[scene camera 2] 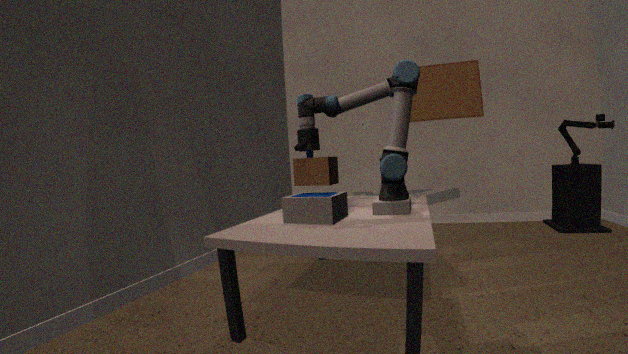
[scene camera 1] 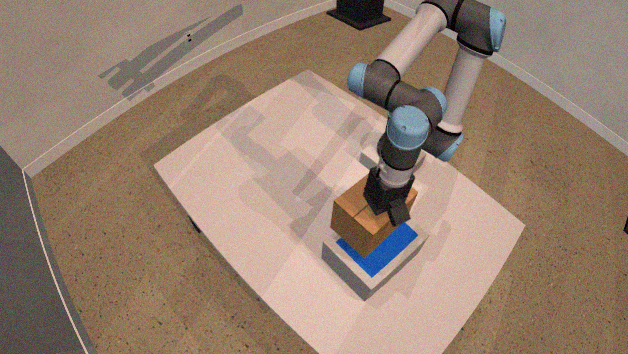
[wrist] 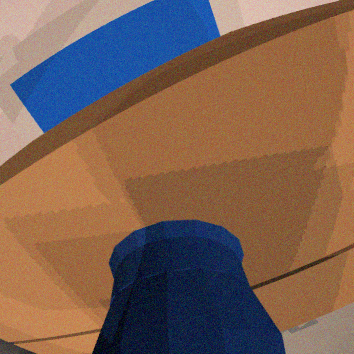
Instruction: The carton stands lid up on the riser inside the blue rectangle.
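Note:
The brown carton hangs level from my suction gripper, lid up, with the seam across its top. The dark blue cup is pressed on the lid; in scene camera 1 the cup is hidden behind the gripper body. The grey riser stands on the table, with the blue rectangle on its top. The carton is above the riser, with a visible gap under it in scene camera 2. In scene camera 1 it covers the rear part of the rectangle.
The pale table carries the riser and my arm's base block, which is behind and to the right of the riser in scene camera 2. A black pedestal with a small dark arm stands on the floor farther off. A brown board is on the wall.

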